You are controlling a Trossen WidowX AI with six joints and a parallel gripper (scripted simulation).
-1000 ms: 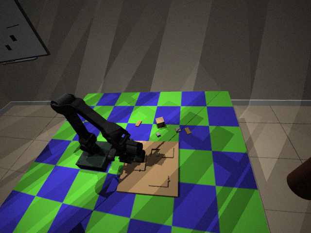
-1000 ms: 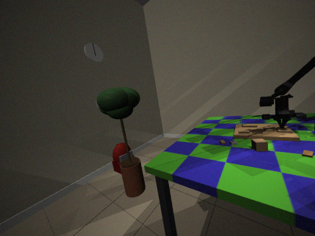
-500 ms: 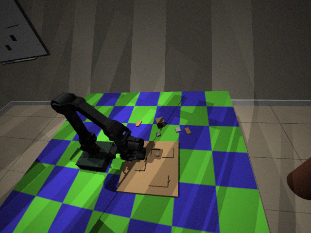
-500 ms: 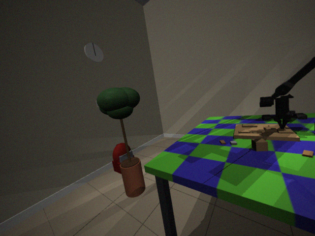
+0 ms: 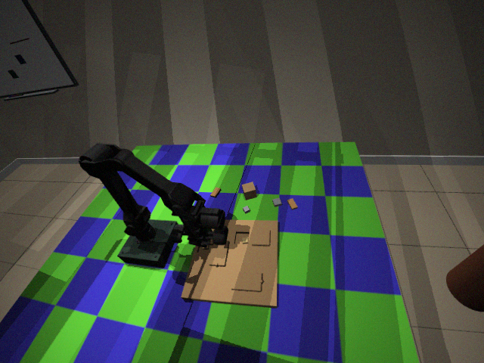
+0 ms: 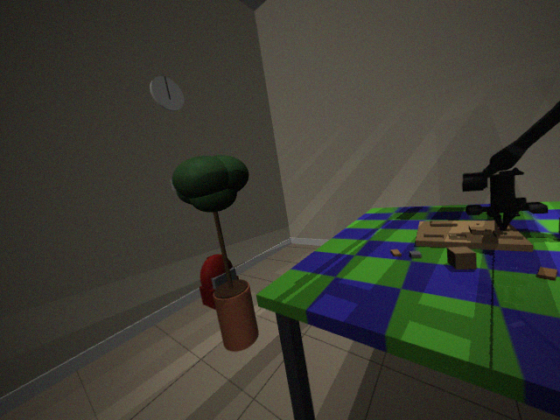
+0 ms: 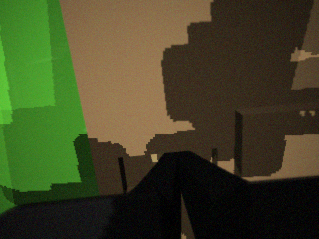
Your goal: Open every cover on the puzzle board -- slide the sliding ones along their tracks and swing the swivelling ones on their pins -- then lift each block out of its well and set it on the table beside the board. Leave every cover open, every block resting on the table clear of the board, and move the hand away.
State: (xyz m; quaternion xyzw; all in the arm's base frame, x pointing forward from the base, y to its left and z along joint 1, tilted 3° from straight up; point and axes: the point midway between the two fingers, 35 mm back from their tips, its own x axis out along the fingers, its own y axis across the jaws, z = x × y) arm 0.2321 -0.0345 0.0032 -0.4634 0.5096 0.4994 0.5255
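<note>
Right now my gripper tip is 9 cm short of the tan puzzle board and 4 cm to the left of it. Also, from my gripper tip: brown cube (26 cm to the left, 15 cm ahead); orange block (33 cm ahead, 19 cm to the left, 2 cm below).
</note>
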